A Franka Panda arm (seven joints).
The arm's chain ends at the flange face. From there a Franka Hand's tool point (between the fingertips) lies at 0.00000 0.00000 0.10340 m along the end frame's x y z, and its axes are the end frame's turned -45 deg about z.
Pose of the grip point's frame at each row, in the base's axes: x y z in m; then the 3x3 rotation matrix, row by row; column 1 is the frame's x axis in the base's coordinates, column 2 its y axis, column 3 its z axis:
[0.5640, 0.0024, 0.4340], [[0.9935, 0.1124, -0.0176], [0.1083, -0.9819, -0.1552], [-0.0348, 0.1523, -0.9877]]
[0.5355, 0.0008, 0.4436], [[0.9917, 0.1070, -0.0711], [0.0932, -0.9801, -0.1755], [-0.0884, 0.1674, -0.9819]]
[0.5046, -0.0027, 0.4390], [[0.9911, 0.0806, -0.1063], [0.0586, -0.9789, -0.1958], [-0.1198, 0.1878, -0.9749]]
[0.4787, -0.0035, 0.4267], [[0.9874, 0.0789, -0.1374], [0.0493, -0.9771, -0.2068], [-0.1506, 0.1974, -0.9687]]
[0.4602, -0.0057, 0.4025], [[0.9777, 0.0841, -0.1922], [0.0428, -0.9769, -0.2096], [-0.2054, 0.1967, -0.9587]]
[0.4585, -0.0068, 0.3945], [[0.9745, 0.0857, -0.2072], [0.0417, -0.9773, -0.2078], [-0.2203, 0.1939, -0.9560]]
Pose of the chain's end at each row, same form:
[0.5658, 0.0184, 0.5361], [[0.7820, -0.6230, -0.0176], [-0.6177, -0.7709, -0.1552], [0.0831, 0.1323, -0.9877]]
[0.5429, 0.0189, 0.5451], [[0.7769, -0.6256, -0.0711], [-0.6271, -0.7589, -0.1755], [0.0559, 0.1809, -0.9819]]
[0.5156, 0.0175, 0.5398], [[0.7578, -0.6438, -0.1063], [-0.6508, -0.7336, -0.1958], [0.0481, 0.2175, -0.9749]]
[0.4929, 0.0179, 0.5269], [[0.7540, -0.6424, -0.1374], [-0.6561, -0.7258, -0.2068], [0.0331, 0.2461, -0.9687]]
[0.4801, 0.0160, 0.5016], [[0.7508, -0.6319, -0.1922], [-0.6605, -0.7210, -0.2096], [-0.0062, 0.2843, -0.9587]]
[0.4799, 0.0147, 0.4934], [[0.7497, -0.6285, -0.2072], [-0.6616, -0.7205, -0.2078], [-0.0187, 0.2929, -0.9560]]

